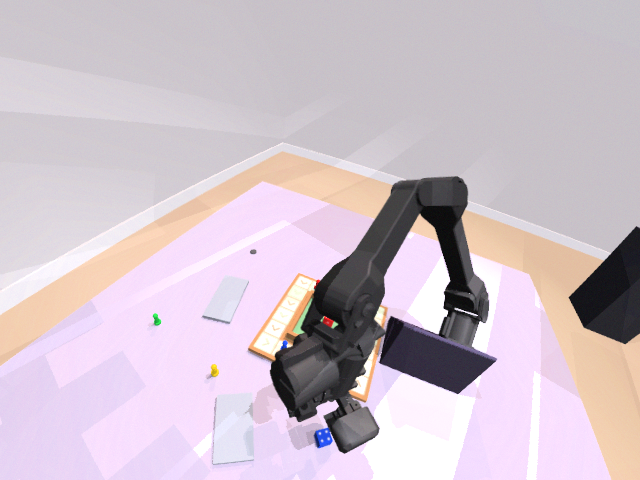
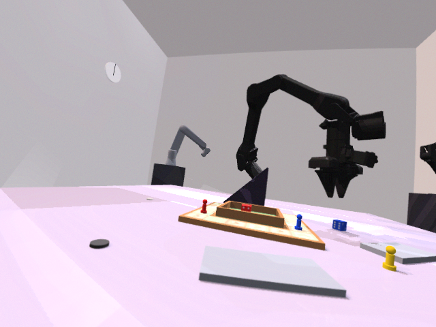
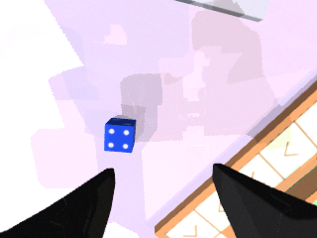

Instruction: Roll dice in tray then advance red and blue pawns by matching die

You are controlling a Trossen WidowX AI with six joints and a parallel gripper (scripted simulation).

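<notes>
My gripper tip is now 140 mm short of the red pawn, 330 mm to the left of it and 60 mm above it. Round my gripper tip: blue pawn: 130 mm ahead, 110 mm to the right, 60 mm below; then yellow pawn: 230 mm ahead, 10 mm to the left, 70 mm below; then green tray: 60 mm ahead, 220 mm to the right, 80 mm below.
</notes>
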